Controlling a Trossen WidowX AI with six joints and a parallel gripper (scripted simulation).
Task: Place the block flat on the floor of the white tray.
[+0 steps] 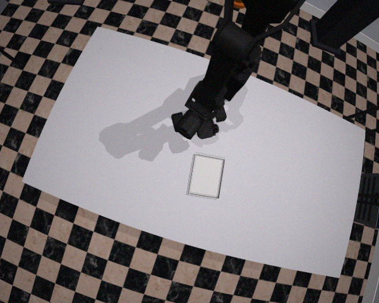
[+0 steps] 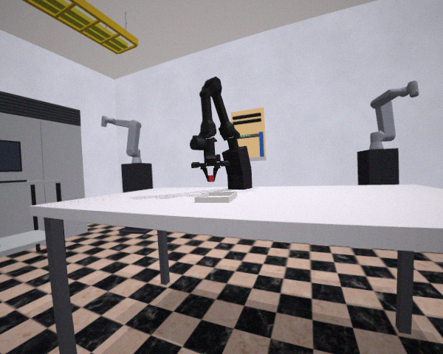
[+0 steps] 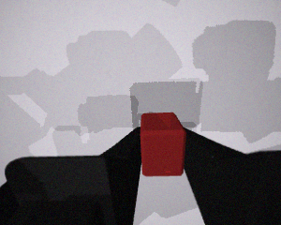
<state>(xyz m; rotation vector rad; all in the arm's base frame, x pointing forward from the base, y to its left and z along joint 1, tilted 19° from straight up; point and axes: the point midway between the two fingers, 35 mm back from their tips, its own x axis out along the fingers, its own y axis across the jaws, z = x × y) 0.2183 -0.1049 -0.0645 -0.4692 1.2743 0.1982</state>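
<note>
The red block lies 20 mm below my hand. The rest, counted from my hand: white tray (200 mm ahead, 80 mm to the left, 90 mm below).
</note>
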